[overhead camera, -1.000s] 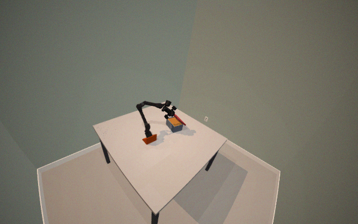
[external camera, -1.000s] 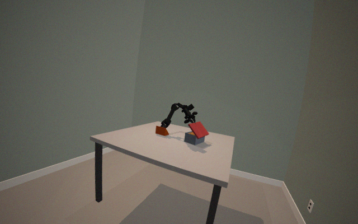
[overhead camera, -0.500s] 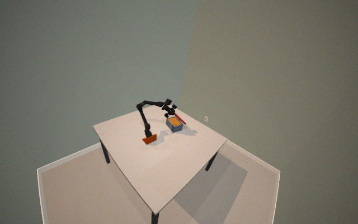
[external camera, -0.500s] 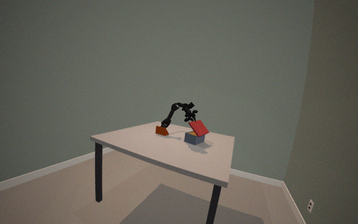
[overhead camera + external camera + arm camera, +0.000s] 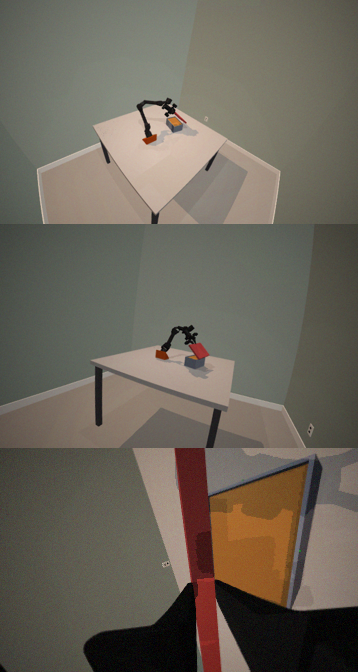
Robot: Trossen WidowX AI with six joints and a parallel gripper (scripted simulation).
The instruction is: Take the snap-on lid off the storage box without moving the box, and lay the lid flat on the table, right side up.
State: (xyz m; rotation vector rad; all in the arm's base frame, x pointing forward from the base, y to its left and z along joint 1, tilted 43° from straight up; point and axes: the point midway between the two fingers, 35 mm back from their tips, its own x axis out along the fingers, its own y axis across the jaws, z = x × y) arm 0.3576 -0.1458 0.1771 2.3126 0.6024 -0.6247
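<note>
Right now the red lid is 6 cm ahead of my gripper tip, 2 cm to the right of it and 5 cm below it. From my gripper tip the other things lie so: grey-blue storage box (3 cm ahead, 1 cm to the right, 19 cm below).
</note>
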